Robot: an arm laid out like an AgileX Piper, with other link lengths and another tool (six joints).
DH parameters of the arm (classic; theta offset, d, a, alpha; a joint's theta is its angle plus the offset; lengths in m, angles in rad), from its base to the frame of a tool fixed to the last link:
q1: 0 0.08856 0 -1.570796
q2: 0.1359 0 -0.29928 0
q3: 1.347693 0 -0.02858 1.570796
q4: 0 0.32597 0 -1.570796
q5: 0 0 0 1.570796
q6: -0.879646 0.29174 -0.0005 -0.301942
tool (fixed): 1.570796 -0.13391 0 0
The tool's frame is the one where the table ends.
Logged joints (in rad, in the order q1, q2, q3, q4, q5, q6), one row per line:
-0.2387 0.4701 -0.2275 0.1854 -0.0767 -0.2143
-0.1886 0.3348 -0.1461 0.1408 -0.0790 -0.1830
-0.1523 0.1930 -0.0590 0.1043 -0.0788 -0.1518
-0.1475 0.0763 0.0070 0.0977 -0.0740 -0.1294
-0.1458 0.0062 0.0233 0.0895 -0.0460 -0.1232
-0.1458 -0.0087 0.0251 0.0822 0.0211 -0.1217
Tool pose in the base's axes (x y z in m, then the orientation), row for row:
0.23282 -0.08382 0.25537 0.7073 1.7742 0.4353
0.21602 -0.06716 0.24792 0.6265 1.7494 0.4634
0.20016 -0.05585 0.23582 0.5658 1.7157 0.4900
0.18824 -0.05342 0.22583 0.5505 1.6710 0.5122
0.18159 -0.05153 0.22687 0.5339 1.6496 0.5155
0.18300 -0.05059 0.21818 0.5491 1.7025 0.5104
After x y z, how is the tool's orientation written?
As a rotation vector, in radians.
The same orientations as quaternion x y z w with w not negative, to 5 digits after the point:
0.29975 0.75191 0.18448 0.55745
0.26753 0.74703 0.19788 0.57552
0.24337 0.73798 0.21077 0.59307
0.23833 0.72342 0.22175 0.60884
0.23202 0.71686 0.22402 0.61813
0.23664 0.73371 0.21996 0.59773

